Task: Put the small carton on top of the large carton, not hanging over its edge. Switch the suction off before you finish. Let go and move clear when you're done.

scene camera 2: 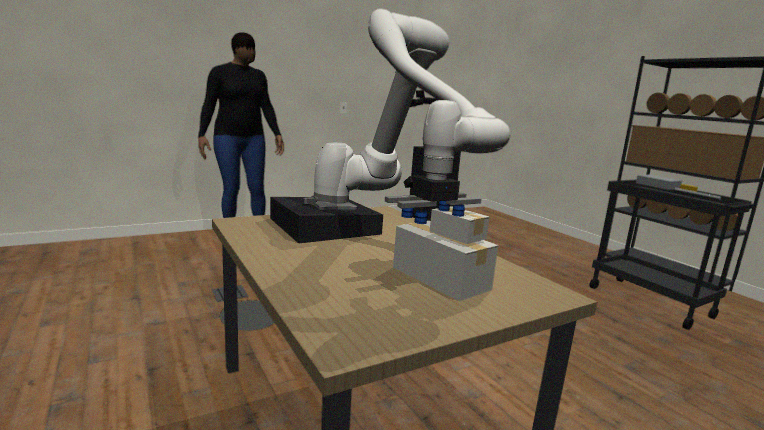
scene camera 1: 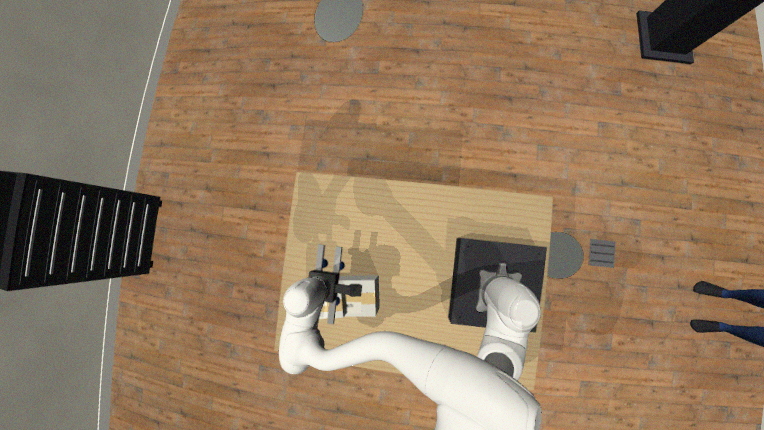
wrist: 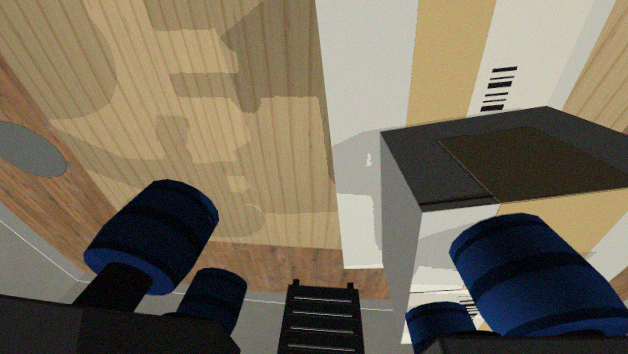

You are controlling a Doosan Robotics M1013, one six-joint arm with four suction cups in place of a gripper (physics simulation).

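Seen in the pictures: end effector, tool point: (scene camera 2: pixel 432 217) (wrist: pixel 324 259); arm's base, origin of the base link: (scene camera 2: pixel 330 205) (scene camera 1: pixel 498 291).
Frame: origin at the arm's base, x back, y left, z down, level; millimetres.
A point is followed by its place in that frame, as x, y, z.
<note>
The small carton (scene camera 1: pixel 341 310) @[-646, 109, -141] (scene camera 2: pixel 455 228) @[-754, 55, -104] (wrist: pixel 420 165) @[-653, 46, -111], white with tan tape, is over one end of the large carton (scene camera 1: pixel 369 283) @[-554, 5, -56] (scene camera 2: pixel 435 265) @[-730, 12, 19] (wrist: pixel 367 60) @[-614, 25, -57], whose long white box stands on the table. It looks level; whether it touches the large carton or hangs slightly above cannot be told. In the wrist view its near side lies inside the large carton's long edge; its far edges are hidden. My gripper (scene camera 1: pixel 329 285) @[-705, 2, -129] (scene camera 2: pixel 433 210) @[-705, 2, -129] (wrist: pixel 330 255) @[-705, 2, -129] is shut on the small carton: two blue cups are at its top, the other two hang beside it in free air.
The wooden table (scene camera 1: pixel 406 192) @[-433, -419, 95] (scene camera 2: pixel 534 299) @[-931, 252, 94] also carries the black robot base (scene camera 1: pixel 467 267) @[-143, -95, -9] (scene camera 2: pixel 320 227) @[-183, -130, 37]. In scene camera 2, a person (scene camera 2: pixel 238 101) stands behind the table, and a black cart (scene camera 2: pixel 678 194) and a shelf rack (scene camera 2: pixel 630 122) stand at the right.
</note>
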